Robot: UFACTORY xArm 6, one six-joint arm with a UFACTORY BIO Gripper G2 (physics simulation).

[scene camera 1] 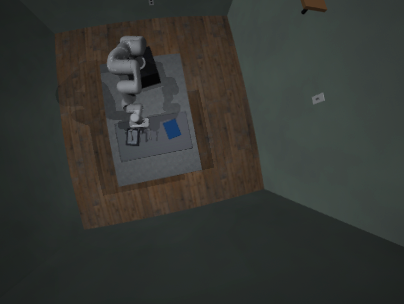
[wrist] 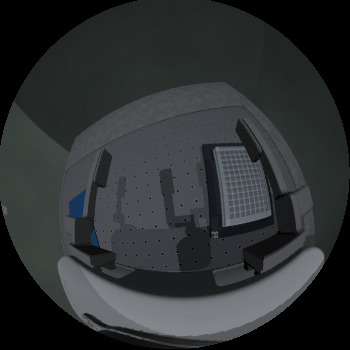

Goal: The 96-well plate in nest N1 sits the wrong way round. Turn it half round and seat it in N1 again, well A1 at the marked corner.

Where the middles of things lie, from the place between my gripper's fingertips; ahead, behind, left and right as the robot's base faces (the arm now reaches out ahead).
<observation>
Now: the pale 96-well plate (wrist: pixel 243 191) 7 cm behind my hand, 8 cm to the right of it and 8 cm below it.
</observation>
